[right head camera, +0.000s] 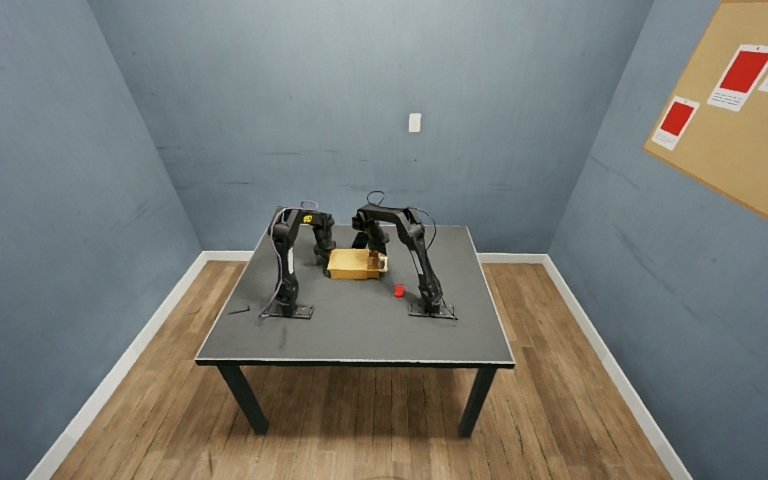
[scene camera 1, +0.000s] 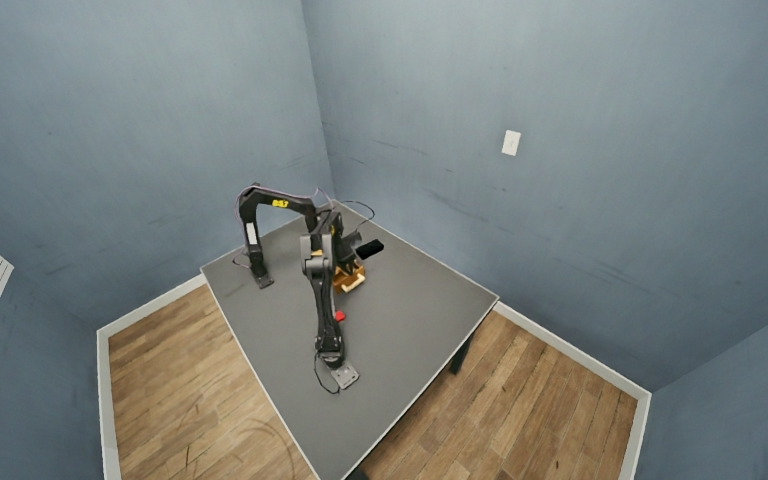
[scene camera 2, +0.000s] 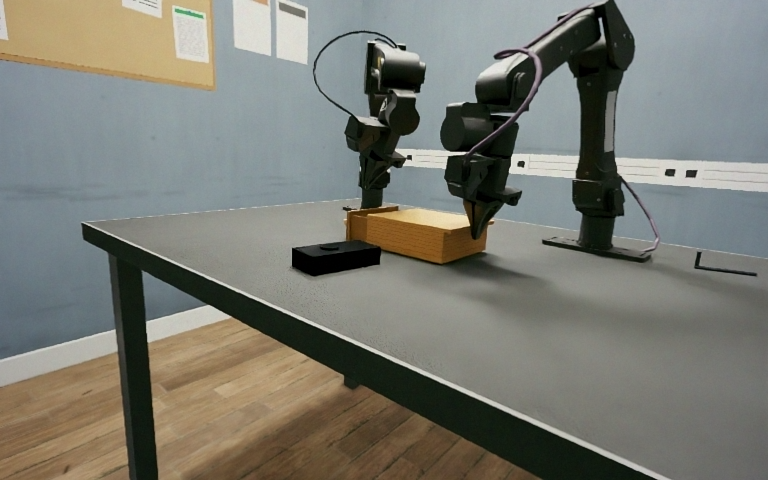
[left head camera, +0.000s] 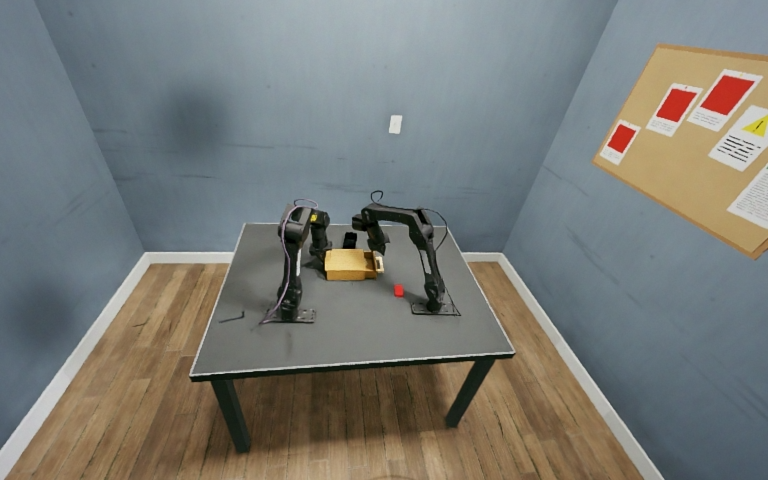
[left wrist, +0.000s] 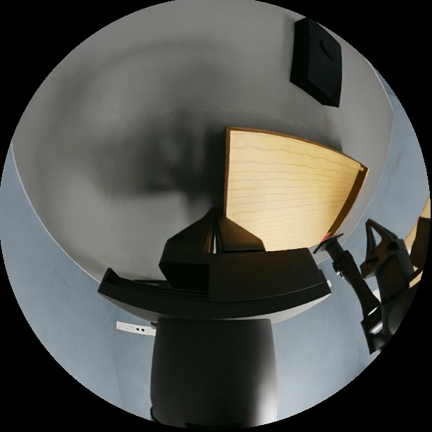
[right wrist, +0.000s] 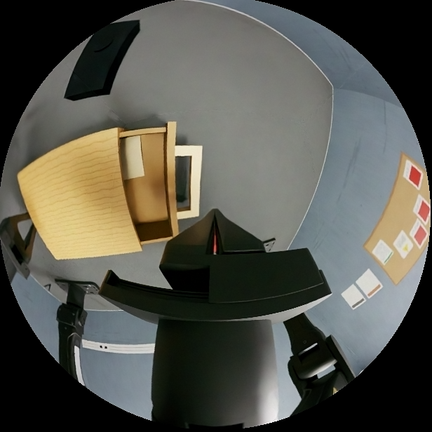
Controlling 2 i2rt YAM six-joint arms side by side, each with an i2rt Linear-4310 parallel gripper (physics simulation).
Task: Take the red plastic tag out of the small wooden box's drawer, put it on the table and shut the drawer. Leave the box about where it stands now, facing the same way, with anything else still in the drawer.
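Frame: origin at the left arm's base, x right, y ahead, z up, level; metres.
Where they show: left gripper, fingertip midpoint: (right head camera: pixel 329 262) (scene camera 1: pixel 320 252) (scene camera 2: pixel 475 239) (left head camera: pixel 323 263); right gripper, fingertip midpoint: (right head camera: pixel 386 254) (scene camera 1: pixel 351 275) (scene camera 2: pixel 364 189) (left head camera: pixel 383 254); left arm's base, link origin: (right head camera: pixel 289 311) (scene camera 1: pixel 261 274) (scene camera 2: pixel 593 250) (left head camera: pixel 290 315); right arm's base, link origin: (right head camera: pixel 431 311) (scene camera 1: pixel 335 362) (left head camera: pixel 433 308).
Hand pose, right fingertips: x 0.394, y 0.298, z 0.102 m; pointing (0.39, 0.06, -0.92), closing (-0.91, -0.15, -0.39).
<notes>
Things, the pixels of their top centre, and the offset from my right fingertips.
- small wooden box, top centre: (scene camera 2: pixel 430 217) (scene camera 1: pixel 330 258) (left head camera: pixel 344 259) (right head camera: pixel 349 258) dx -0.184, dy -0.003, dz -0.037 m
- red tag, top centre: (scene camera 1: pixel 335 317) (right head camera: pixel 399 290) (left head camera: pixel 398 289) dx +0.072, dy -0.142, dz -0.088 m
- black block, top centre: (scene camera 2: pixel 337 244) (scene camera 1: pixel 369 246) (left head camera: pixel 350 238) (right head camera: pixel 360 238) dx -0.159, dy +0.207, dz -0.068 m
- thin black L-shaped tool, top centre: (scene camera 2: pixel 728 254) (left head camera: pixel 230 314) dx -0.610, dy -0.322, dz -0.070 m
The small wooden box (left head camera: pixel 344 267) (right head camera: pixel 346 261) (scene camera 2: pixel 419 240) (left wrist: pixel 285 190) (right wrist: pixel 80 195) stands on the table with its drawer (right wrist: pixel 155 200) partly open. A pale flat piece (right wrist: pixel 133 157) lies in the drawer. The pale handle (right wrist: pixel 196 180) is on the drawer's front. The red tag (left head camera: pixel 398 290) (right head camera: pixel 399 290) (scene camera 1: pixel 339 315) lies on the table, apart from the box. My left gripper (scene camera 2: pixel 478 234) (left wrist: pixel 214 212) is shut and empty, at the box's end opposite the drawer; contact is unclear. My right gripper (scene camera 2: pixel 367 189) (right wrist: pixel 214 213) is shut and empty, above the table near the handle.
A black block (left head camera: pixel 350 240) (scene camera 2: pixel 334 260) (left wrist: pixel 320 65) (right wrist: pixel 102 62) lies on the table behind the box, as the head views show it. A thin black L-shaped tool (left head camera: pixel 232 318) (scene camera 2: pixel 724 271) lies beside the left arm's base.
</notes>
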